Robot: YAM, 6 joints.
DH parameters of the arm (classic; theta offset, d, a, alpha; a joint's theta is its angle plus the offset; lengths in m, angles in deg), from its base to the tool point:
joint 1: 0 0.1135 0.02 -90
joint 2: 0 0 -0.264 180
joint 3: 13.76 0 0.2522 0
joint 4: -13.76 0 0.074 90
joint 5: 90 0 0 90
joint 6: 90 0.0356 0 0
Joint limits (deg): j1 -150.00..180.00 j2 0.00..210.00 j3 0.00..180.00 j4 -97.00..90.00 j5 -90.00..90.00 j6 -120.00..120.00
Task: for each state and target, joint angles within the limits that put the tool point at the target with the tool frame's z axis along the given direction. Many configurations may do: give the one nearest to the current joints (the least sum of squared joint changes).
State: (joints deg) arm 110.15 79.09 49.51 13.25 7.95 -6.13
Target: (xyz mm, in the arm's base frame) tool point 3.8 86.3 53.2 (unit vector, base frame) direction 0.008 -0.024 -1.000
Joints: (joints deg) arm 87.69 71.72 4.96 -24.60 0.51 -6.13
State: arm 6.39 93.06 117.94 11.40 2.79 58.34
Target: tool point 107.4 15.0 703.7 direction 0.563 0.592 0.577
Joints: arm -3.98 88.24 158.54 -22.36 -39.01 58.34
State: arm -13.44 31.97 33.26 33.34 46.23 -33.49
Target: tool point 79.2 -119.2 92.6 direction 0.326 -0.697 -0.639
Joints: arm -54.39 56.16 0.12 15.86 8.09 -33.49
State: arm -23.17 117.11 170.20 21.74 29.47 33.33
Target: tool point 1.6 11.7 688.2 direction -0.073 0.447 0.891
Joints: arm -45.14 69.16 120.02 61.61 -15.29 33.33
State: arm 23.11 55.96 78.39 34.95 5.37 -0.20
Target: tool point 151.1 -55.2 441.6 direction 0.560 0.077 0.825
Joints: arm -23.83 51.46 44.15 67.06 -17.26 -0.20
